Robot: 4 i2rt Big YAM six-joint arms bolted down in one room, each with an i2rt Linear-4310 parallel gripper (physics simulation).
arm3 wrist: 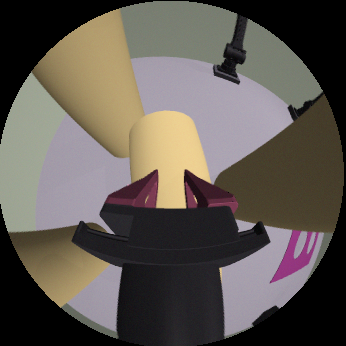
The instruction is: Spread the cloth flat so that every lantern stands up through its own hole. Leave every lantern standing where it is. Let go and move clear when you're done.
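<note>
The arm3 gripper (171, 172) shows at the centre of the arm3 wrist view, its two maroon fingers a short gap apart with nothing seen held between them. Behind the gap a pale yellow tapered lantern (164, 142) stands, its lower part hidden by the gripper. Other tan lanterns show at the upper left (95, 80), at the right in shade (290, 175) and at the lower left (55, 260). A magenta sheet with pale oval openings (288, 267), which looks like part of the cloth, lies at the lower right. The grippers of arm1, arm2 and arm4 do not show.
The lanterns stand on a large round lilac table top (170, 82). A black arm base (227, 73) with its upright part is at the table's far rim. Another black base (298, 111) is at the right rim, partly behind a lantern. A dark shape (266, 316) is at the lower right rim.
</note>
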